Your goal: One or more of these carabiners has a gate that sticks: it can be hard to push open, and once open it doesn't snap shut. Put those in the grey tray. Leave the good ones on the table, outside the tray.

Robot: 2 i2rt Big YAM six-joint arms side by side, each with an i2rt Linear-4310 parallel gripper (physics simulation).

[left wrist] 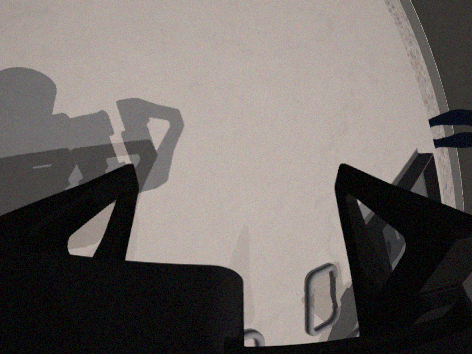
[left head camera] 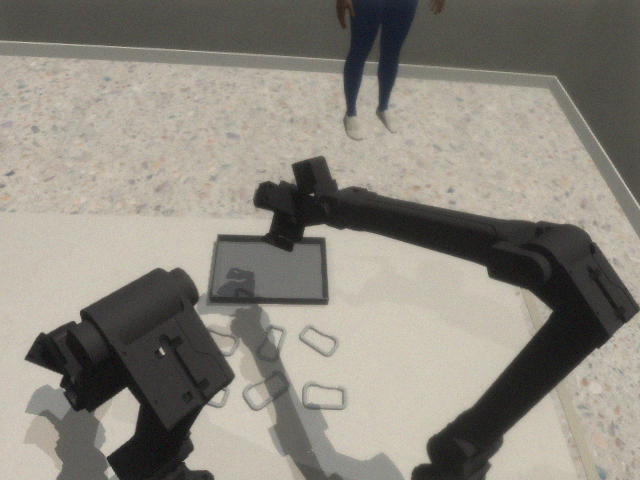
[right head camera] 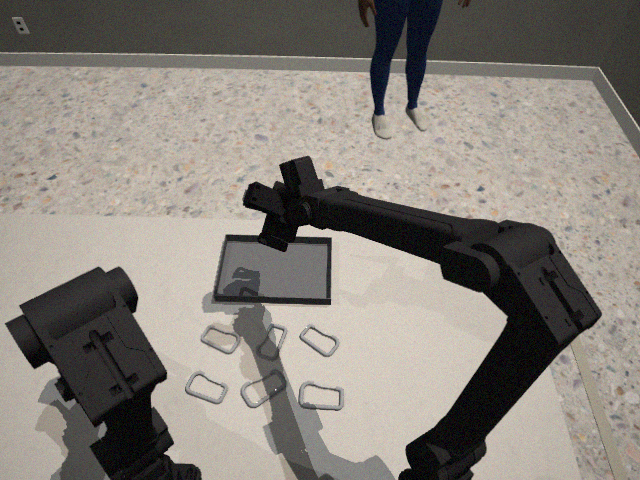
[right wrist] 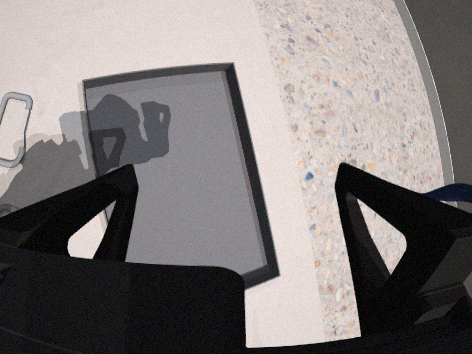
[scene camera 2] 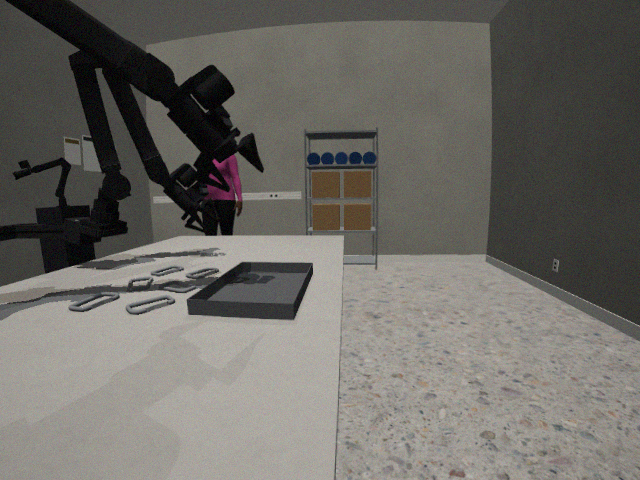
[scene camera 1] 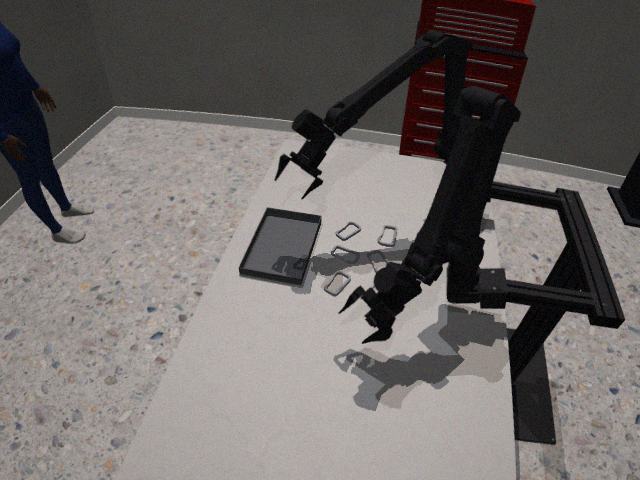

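Pixels of known places: left gripper, fingertip midpoint: (left wrist: 236, 174) (scene camera 2: 212, 226) (scene camera 1: 350, 327); right gripper, fingertip midpoint: (left head camera: 268, 219) (right head camera: 265, 219) (right wrist: 235, 174) (scene camera 2: 245, 181) (scene camera 1: 288, 189); left arm's base at its link origin: (scene camera 2: 103, 225) (scene camera 1: 463, 280).
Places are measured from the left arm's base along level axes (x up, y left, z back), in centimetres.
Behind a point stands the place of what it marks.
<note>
Several grey carabiners lie flat and apart on the white table in two rows of three. In the right head camera the back row shows left (right head camera: 214, 346) @(z -33.5, x -13.0, y -2.0 cm), middle (right head camera: 281, 341) @(z -35.3, x -13.0, y -18.0 cm) and right (right head camera: 313, 347) @(z -34.1, x -13.1, y -25.8 cm); the front row shows left (right head camera: 201, 396) @(z -21.3, x -13.0, y -1.0 cm), middle and right (right head camera: 320, 408) @(z -19.5, x -13.1, y -27.8 cm). The grey tray (left head camera: 268, 300) @(z -46.4, x -12.1, y -14.6 cm) (right head camera: 273, 299) @(z -46.4, x -11.9, y -15.1 cm) (right wrist: 251, 175) @(z -66.2, x -12.7, y -15.6 cm) lies behind them; no carabiner shows in it. My left gripper (scene camera 1: 351, 327) @(z -28.6, x -2.8, y 19.9 cm) (left wrist: 236, 174) @(z -28.6, x -2.8, y 19.9 cm) is open and empty above the table, left of the carabiners. My right gripper (scene camera 1: 289, 189) @(z -53.6, x 10.7, y -14.3 cm) (right wrist: 235, 174) @(z -53.6, x 10.7, y -14.3 cm) is open and empty, high near the tray's far edge. Gate states are too small to tell.
The left arm hides parts of two carabiners in the left head camera. Arm shadows cross the table, the middle carabiners and the tray. A person in blue (left head camera: 356, 77) stands beyond the table's far edge. A red tool chest (scene camera 1: 480, 25) stands behind the arms in scene camera 1.
</note>
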